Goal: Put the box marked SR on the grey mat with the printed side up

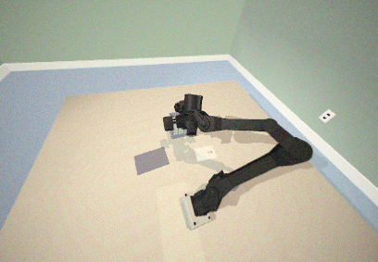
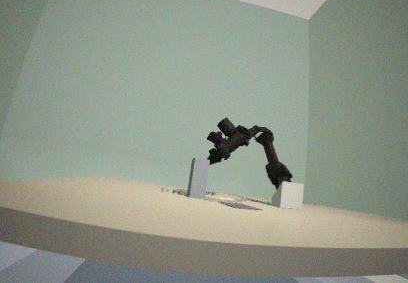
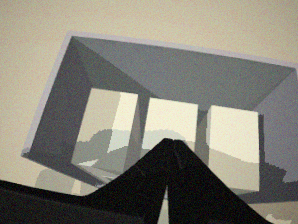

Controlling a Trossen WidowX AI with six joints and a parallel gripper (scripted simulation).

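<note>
Right now the white box marked SR is 10 mm ahead of my gripper tip, 10 mm to the left of it and 60 mm below it. Round my gripper tip: grey mat (120 mm behind, 170 mm to the left, 130 mm below); then white card (140 mm behind, 100 mm to the right, 130 mm below).
</note>
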